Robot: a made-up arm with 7 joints. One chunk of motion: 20 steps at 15 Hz.
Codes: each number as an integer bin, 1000 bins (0 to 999) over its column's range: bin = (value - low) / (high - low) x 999, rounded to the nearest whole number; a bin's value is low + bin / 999 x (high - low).
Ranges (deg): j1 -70..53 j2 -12..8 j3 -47..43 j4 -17..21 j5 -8..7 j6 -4..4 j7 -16..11
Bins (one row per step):
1: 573 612 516 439 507 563 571
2: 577 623 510 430 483 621 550
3: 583 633 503 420 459 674 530
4: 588 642 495 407 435 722 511
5: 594 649 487 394 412 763 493
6: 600 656 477 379 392 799 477
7: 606 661 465 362 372 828 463
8: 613 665 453 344 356 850 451
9: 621 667 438 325 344 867 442
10: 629 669 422 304 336 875 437
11: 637 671 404 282 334 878 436
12: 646 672 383 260 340 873 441
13: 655 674 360 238 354 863 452
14: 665 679 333 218 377 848 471
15: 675 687 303 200 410 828 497
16: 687 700 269 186 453 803 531
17: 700 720 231 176 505 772 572
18: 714 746 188 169 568 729 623
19: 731 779 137 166 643 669 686
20: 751 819 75 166 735 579 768
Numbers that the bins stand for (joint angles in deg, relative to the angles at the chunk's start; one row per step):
1: 0.55 0.25 -0.51 -0.30 -0.39 0.51 -0.57
2: 1.04 0.47 -1.05 -0.64 -0.75 0.97 -1.14
3: 1.78 0.67 -1.68 -1.02 -1.11 1.40 -1.68
4: 2.40 0.85 -2.41 -1.52 -1.47 1.78 -2.19
5: 3.14 0.99 -3.13 -2.01 -1.81 2.11 -2.68
6: 3.87 1.13 -4.03 -2.58 -2.11 2.40 -3.11
7: 4.61 1.23 -5.11 -3.23 -2.41 2.63 -3.49
8: 5.47 1.31 -6.19 -3.91 -2.65 2.81 -3.81
9: 6.46 1.35 -7.54 -4.64 -2.83 2.94 -4.05
10: 7.44 1.39 -8.98 -5.44 -2.95 3.01 -4.19
11: 8.43 1.43 -10.60 -6.27 -2.98 3.03 -4.22
12: 9.54 1.45 -12.50 -7.11 -2.89 2.99 -4.08
13: 10.65 1.49 -14.57 -7.95 -2.68 2.91 -3.78
14: 11.88 1.59 -17.00 -8.71 -2.34 2.79 -3.27
15: 13.11 1.75 -19.70 -9.39 -1.84 2.63 -2.57
16: 14.59 2.01 -22.77 -9.92 -1.20 2.43 -1.65
17: 16.19 2.41 -26.19 -10.31 -0.42 2.18 -0.54
18: 17.91 2.93 -30.06 -10.57 0.53 1.84 0.84
19: 20.00 3.60 -34.66 -10.69 1.65 1.36 2.54
20: 22.47 4.40 -40.24 -10.69 3.04 0.64 4.76

